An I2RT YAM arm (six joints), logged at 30 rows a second.
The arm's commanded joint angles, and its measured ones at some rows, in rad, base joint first. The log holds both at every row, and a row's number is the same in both.
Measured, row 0:
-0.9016 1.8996 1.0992 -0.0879 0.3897 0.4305
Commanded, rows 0 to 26:
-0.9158 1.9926 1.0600 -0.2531 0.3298 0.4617
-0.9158 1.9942 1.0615 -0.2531 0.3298 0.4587
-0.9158 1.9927 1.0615 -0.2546 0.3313 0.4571
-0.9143 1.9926 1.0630 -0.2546 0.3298 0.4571
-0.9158 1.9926 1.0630 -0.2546 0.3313 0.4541
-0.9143 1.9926 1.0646 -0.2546 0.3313 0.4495
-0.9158 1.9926 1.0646 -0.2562 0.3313 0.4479
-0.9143 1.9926 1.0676 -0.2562 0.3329 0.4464
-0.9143 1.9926 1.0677 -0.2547 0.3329 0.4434
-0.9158 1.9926 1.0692 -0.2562 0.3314 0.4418
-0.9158 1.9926 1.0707 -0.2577 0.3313 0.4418
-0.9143 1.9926 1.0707 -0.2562 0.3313 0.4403
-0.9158 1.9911 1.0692 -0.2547 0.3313 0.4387
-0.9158 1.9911 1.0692 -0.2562 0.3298 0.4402
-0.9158 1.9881 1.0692 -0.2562 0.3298 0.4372
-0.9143 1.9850 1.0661 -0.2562 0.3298 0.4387
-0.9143 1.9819 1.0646 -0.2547 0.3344 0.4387
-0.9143 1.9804 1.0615 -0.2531 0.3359 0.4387
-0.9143 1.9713 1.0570 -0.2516 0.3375 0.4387
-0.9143 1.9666 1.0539 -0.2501 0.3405 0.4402
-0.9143 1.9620 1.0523 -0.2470 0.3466 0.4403
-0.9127 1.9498 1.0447 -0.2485 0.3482 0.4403
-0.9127 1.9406 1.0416 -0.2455 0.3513 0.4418
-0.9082 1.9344 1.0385 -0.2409 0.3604 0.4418
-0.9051 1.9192 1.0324 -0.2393 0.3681 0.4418
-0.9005 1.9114 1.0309 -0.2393 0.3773 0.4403
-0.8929 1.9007 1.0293 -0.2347 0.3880 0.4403
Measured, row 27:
-0.9051 1.8969 1.0931 -0.0708 0.3904 0.4297
